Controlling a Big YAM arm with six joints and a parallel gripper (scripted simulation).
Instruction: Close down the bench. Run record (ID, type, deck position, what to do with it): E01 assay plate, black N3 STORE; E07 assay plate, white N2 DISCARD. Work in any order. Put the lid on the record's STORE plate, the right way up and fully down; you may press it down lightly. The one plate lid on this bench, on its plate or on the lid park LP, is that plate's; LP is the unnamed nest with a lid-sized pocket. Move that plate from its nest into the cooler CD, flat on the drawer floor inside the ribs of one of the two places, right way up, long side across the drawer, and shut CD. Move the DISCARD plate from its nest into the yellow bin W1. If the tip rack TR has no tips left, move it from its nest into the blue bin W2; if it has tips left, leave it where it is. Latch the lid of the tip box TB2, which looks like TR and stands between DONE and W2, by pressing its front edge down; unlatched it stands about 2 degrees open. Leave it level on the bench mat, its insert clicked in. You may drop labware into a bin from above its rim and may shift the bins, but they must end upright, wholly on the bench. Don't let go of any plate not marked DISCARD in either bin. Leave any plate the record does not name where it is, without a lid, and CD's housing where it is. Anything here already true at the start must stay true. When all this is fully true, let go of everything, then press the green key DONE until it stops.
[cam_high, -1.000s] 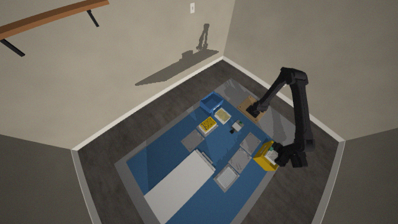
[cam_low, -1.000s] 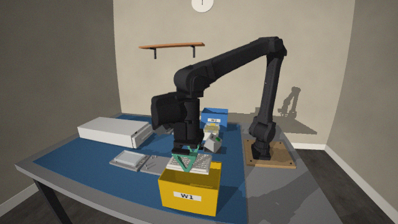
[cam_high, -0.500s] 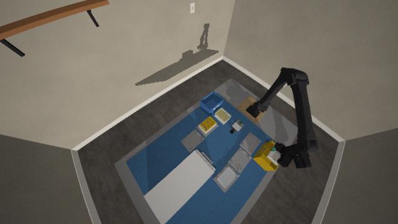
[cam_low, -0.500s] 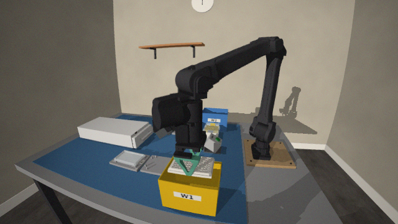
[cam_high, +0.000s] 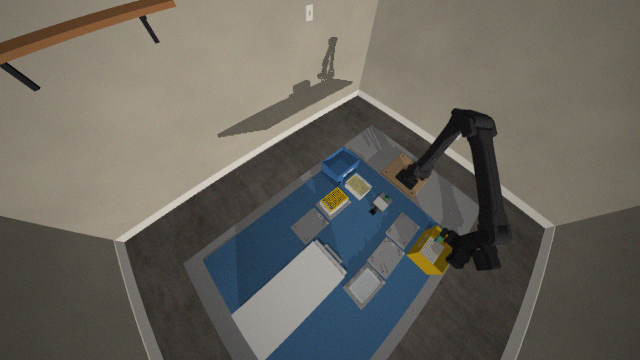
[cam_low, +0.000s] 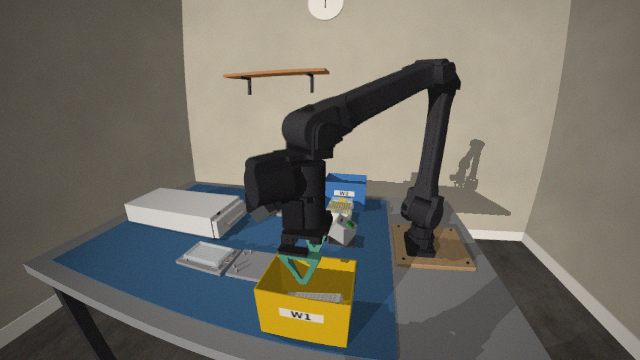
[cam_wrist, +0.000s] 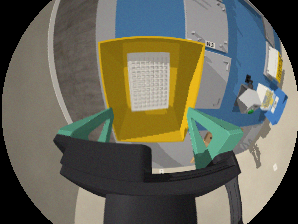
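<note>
The green DONE key lies 330 mm to the right of my hand, 80 mm below it and 50 mm behind it. From my hand the other things lie so: grey lid park nest: 160 mm to the right, 140 mm below; white plate: 110 mm below; yellow bin W1: 110 mm below.
</note>
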